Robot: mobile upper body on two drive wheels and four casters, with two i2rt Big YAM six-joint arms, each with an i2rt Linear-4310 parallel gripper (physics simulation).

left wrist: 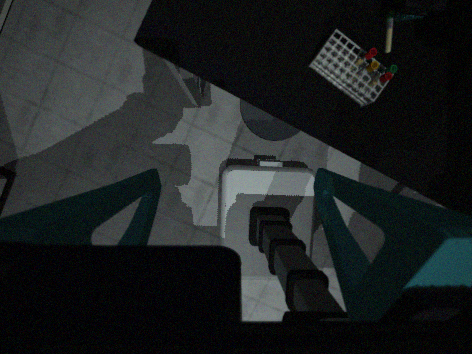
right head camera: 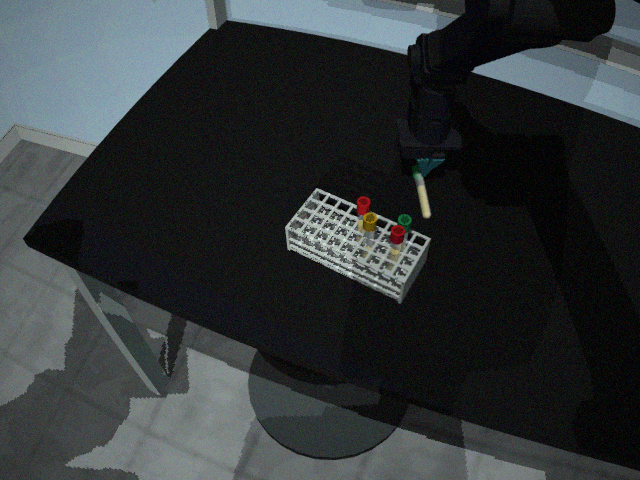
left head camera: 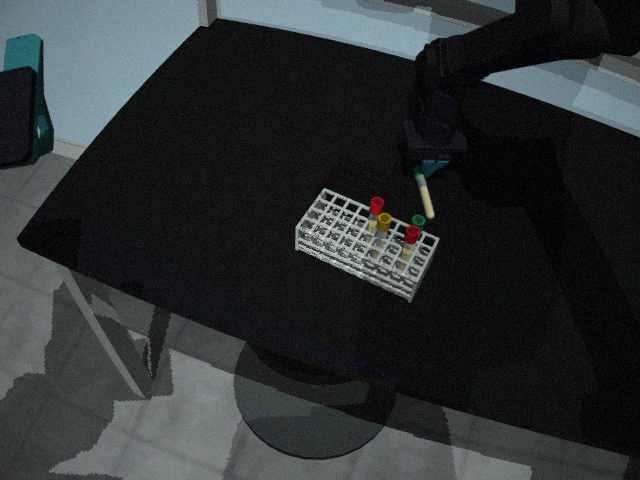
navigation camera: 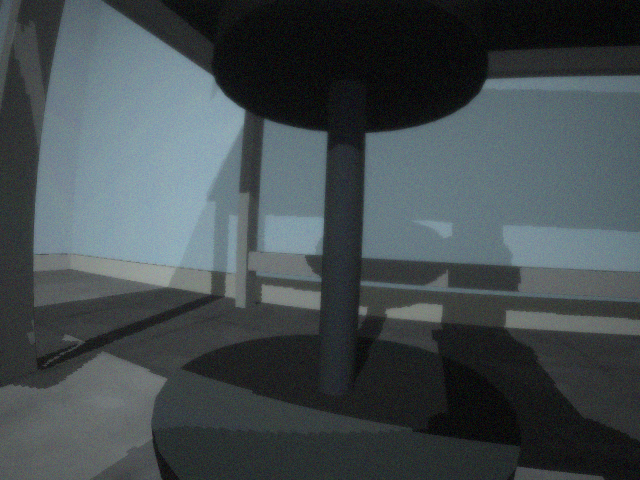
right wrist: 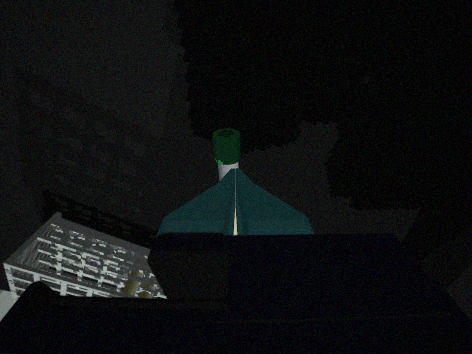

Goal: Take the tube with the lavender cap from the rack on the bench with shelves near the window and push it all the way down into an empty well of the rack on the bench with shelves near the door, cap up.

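Frame: origin at the left arm's base, x left, y back, z up, level; metres.
Where they show: left gripper, fingertip midpoint: (left wrist: 237, 177); right gripper, fingertip midpoint: (left wrist: 395, 19) (right head camera: 422, 173) (left head camera: 425, 174) (right wrist: 235, 176).
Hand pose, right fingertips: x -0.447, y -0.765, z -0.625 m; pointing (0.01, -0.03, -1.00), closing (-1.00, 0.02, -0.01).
Each offset is from my right fingertips to the top centre of the thing. "pt": to the spot under its first point. Level surfaces: height alone.
A white rack {dx +0.123, dy +0.148, dz +0.034 m} (left head camera: 356, 272) (right head camera: 346, 271) (left wrist: 337, 85) (right wrist: 33, 274) stands on the black bench, holding two red-capped tubes, one yellow-capped and one green-capped. A loose green-capped tube {dx +0.005, dy +0.029, dz -0.004 m} (left head camera: 424, 196) (right head camera: 422, 196) (left wrist: 389, 37) (right wrist: 226, 146) lies on the bench behind the rack. My right gripper (left head camera: 424, 174) (right head camera: 423, 174) (right wrist: 235, 176) is shut, its fingertips together over the upper part of this tube, with nothing between them. My left gripper (left wrist: 237, 177) is open and empty, away from the bench. The lavender-capped tube does not show in any view.
The black bench top {dz -0.023 m} (left head camera: 206, 155) (right head camera: 206, 155) reaches past the rack on all sides. A stool's round base {dx +0.167, dy +0.054, dz -0.755 m} (left head camera: 315, 428) (right head camera: 330, 428) (navigation camera: 336, 444) stands on the floor by the front edge, under its dark seat {pt dx +0.171, dy +0.119, dz -0.352 m} (navigation camera: 351, 62). A wall stands behind the bench.
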